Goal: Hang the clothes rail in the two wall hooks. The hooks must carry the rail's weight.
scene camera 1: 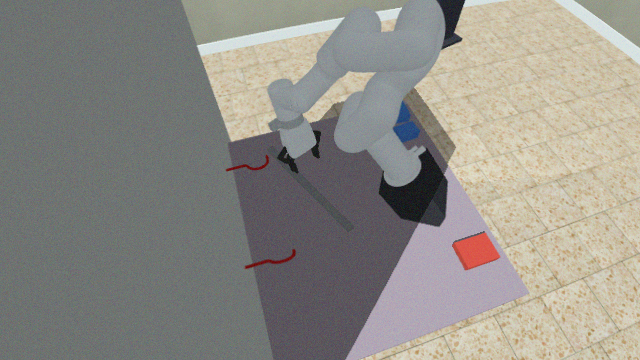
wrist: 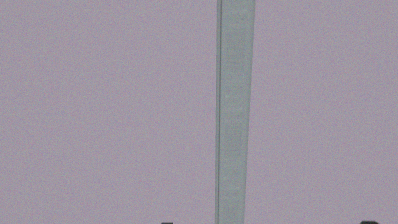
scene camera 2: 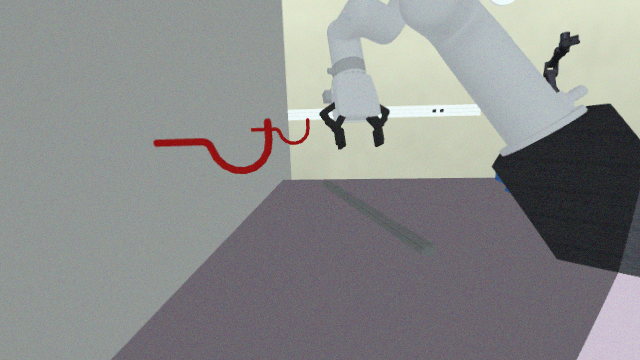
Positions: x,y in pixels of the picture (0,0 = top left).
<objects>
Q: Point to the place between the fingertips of the gripper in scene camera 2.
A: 361,146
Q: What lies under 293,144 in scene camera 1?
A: The gripper.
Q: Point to a red flat block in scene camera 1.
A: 478,250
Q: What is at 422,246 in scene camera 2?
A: A grey clothes rail.
</objects>
